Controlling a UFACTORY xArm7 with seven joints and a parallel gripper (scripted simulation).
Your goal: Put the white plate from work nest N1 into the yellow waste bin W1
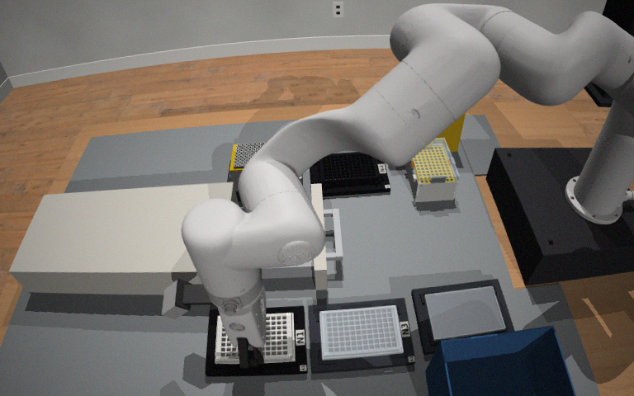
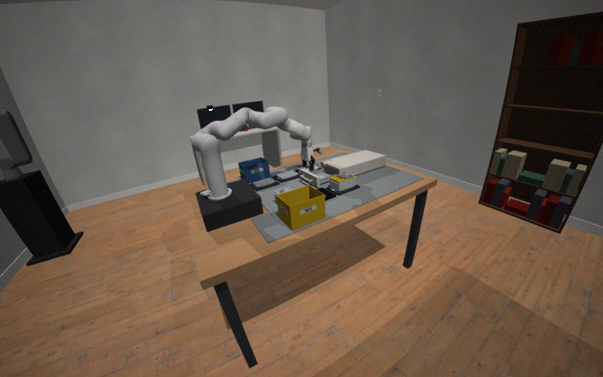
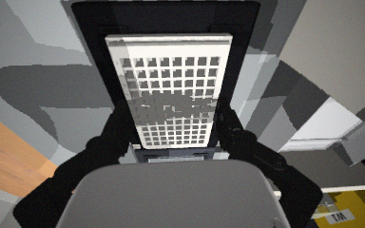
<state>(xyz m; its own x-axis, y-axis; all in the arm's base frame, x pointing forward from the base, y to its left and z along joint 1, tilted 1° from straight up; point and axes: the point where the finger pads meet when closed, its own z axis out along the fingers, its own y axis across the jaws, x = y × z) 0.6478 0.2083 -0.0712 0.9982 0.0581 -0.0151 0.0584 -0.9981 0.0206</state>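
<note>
Right now the white plate is 10 mm below my hand. Round my hand: cooler (140 mm ahead, 190 mm to the right); then drawer (20 mm ahead, 190 mm to the right, 10 mm below); then black work nest N1 (30 mm below).
</note>
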